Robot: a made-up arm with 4 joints.
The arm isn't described. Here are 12 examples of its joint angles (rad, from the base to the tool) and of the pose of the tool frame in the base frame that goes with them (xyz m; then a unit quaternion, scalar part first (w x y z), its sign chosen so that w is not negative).
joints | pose
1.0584 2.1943 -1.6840 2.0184 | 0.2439 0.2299 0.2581 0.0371 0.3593 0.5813 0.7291
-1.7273 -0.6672 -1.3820 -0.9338 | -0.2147 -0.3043 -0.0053 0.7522 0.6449 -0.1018 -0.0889
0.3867 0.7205 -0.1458 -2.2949 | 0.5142 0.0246 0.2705 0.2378 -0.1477 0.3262 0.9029
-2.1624 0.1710 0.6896 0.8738 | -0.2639 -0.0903 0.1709 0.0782 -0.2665 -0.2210 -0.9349
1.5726 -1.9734 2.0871 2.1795 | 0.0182 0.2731 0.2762 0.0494 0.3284 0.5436 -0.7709
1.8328 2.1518 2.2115 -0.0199 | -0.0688 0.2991 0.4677 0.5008 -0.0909 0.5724 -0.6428
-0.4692 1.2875 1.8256 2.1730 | 0.2101 -0.1959 0.2097 0.5810 0.2345 -0.6930 -0.3566
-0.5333 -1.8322 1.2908 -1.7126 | 0.2247 -0.2596 0.0326 0.6696 -0.0558 -0.7298 -0.1261
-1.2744 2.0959 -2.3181 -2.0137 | -0.0815 -0.2268 0.4661 0.4732 0.4818 0.3123 -0.6682
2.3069 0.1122 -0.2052 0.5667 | -0.0060 0.2997 0.2422 0.6447 -0.1088 -0.0416 0.7555
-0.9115 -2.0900 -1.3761 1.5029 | 0.1543 -0.2711 0.2123 0.6512 0.5463 0.4996 -0.1670
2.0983 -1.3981 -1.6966 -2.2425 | -0.2889 0.1751 0.0831 0.6841 -0.4658 -0.5421 -0.1455
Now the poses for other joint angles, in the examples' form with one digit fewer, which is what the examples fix.
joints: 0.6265 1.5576 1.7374 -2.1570
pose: 0.158 0.208 0.371 0.446 0.704 0.078 -0.548
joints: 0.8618 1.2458 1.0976 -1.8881
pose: 0.231 0.277 0.432 0.164 0.642 0.125 -0.739
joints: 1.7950 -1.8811 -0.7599 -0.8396
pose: -0.178 0.329 0.032 0.153 -0.566 -0.539 -0.605
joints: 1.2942 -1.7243 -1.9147 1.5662
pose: 0.128 0.313 0.221 0.455 -0.466 0.507 0.564
